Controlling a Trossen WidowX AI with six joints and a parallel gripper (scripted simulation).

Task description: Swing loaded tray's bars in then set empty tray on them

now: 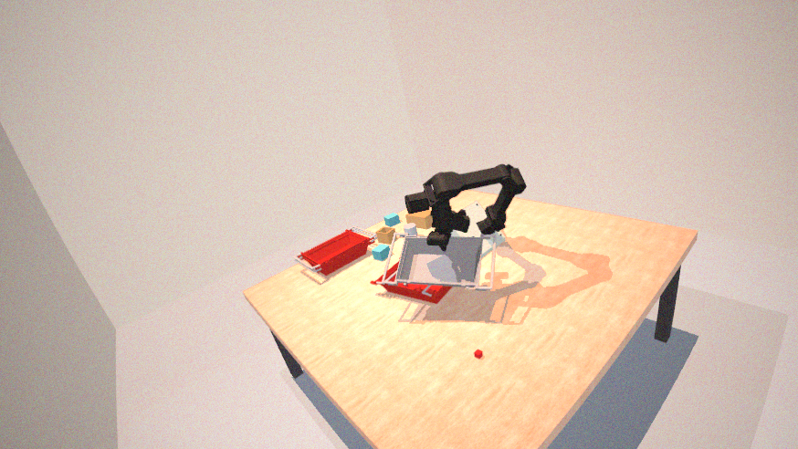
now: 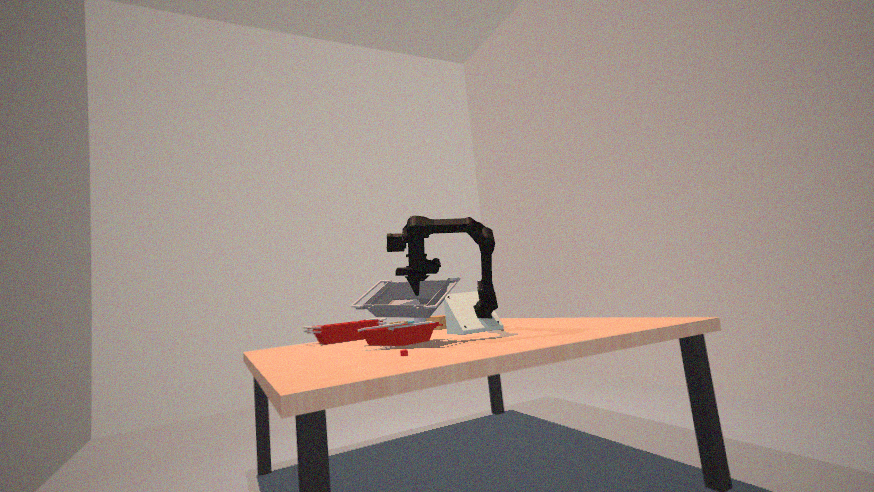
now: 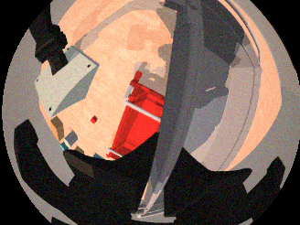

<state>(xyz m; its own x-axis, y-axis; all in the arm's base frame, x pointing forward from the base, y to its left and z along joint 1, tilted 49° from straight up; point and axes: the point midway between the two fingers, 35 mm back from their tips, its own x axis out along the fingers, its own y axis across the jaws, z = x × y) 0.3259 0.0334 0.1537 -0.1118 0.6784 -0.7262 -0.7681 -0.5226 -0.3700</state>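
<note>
Right now the grey tray is 6 cm ahead of my gripper tip, 5 cm to the left of it and 1 cm above it. From my gripper tip the other things lie so: small red cube: 29 cm to the left, 15 cm below, 15 cm ahead; tan box: 55 cm to the right, 15 cm below, 8 cm behind.
</note>
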